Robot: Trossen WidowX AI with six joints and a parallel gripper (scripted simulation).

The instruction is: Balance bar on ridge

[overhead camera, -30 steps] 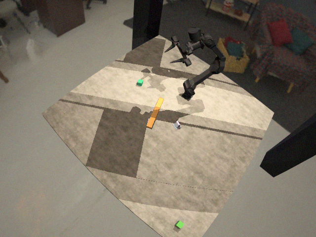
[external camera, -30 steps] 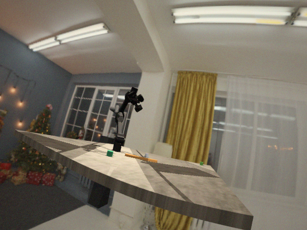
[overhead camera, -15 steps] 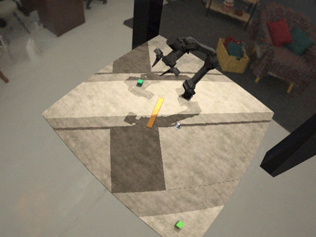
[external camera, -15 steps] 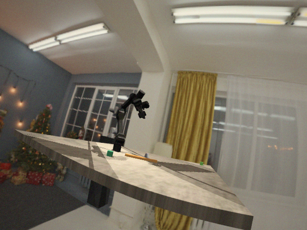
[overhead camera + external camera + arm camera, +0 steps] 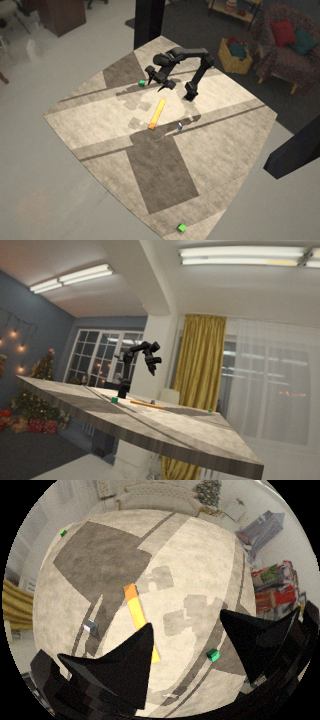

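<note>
Now: gripper tip 20 mm past the bar, 50 mm to the right of it and 230 mm above it.
</note>
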